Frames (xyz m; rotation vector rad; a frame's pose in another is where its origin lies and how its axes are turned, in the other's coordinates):
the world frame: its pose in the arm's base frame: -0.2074 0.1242 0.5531 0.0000 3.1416 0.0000
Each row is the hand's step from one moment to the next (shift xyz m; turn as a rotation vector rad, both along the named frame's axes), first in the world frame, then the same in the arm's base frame.
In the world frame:
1: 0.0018 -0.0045 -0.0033 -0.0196 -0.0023 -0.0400
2: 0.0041 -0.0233 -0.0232 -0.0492 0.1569 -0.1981
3: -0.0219 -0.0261 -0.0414 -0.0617 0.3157 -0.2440
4: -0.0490 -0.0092 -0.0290 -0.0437 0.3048 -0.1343
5: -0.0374 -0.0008 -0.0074 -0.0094 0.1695 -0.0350
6: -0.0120 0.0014 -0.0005 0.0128 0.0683 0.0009
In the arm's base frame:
1: -0.0018 -0.0045 0.0033 0.0196 -0.0023 0.0400
2: -0.0041 -0.0233 0.0232 0.0492 0.1569 0.1981
3: 0.0219 -0.0261 0.0414 0.0617 0.3157 0.2440
4: 0.0490 -0.0092 0.0290 0.0437 0.3048 0.1343
5: 0.0374 -0.0008 0.0074 0.0094 0.1695 0.0350
6: 0.0120 0.0014 0.0005 -0.0128 0.0683 -0.0009

